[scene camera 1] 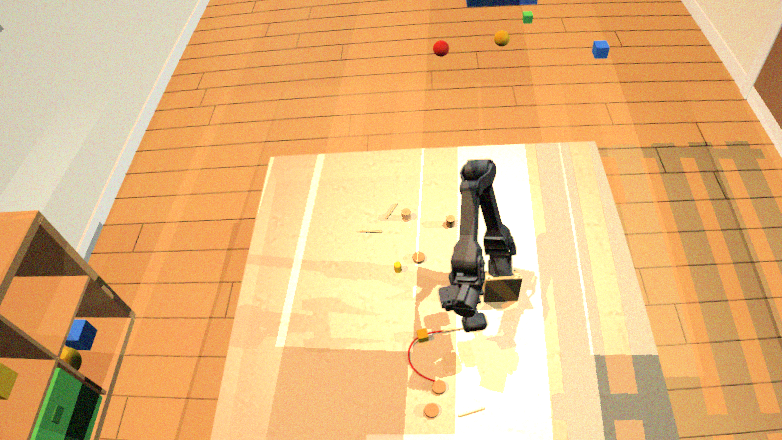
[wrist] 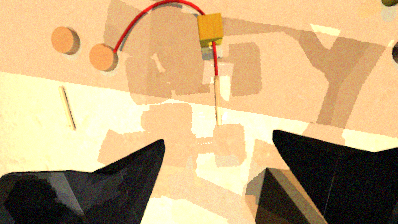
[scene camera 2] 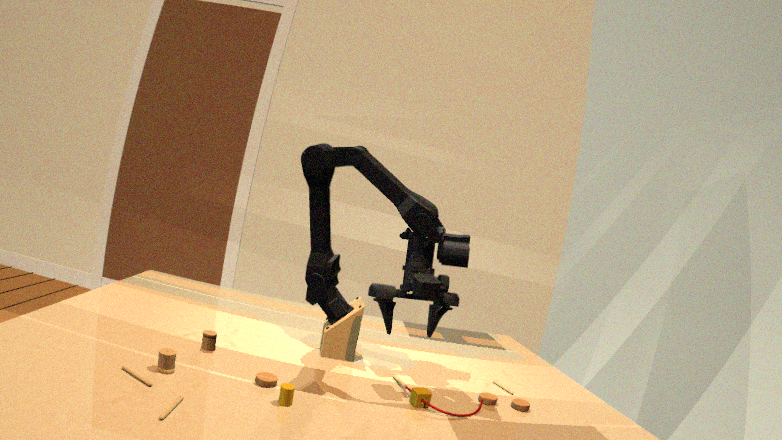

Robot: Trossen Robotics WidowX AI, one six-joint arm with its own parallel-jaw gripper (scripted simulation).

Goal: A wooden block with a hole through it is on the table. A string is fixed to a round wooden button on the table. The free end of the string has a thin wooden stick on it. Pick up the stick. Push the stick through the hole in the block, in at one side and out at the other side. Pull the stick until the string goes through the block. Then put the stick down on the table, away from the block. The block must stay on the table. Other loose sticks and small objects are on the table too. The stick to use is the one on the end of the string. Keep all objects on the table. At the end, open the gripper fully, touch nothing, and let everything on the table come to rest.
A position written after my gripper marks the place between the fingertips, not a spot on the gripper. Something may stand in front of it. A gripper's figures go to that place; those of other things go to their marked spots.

Labels:
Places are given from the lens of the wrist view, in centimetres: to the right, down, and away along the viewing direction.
my gripper [wrist: 217,139]: 2, 2, 11
yellow block [wrist: 210,27]: 1, -10, 16

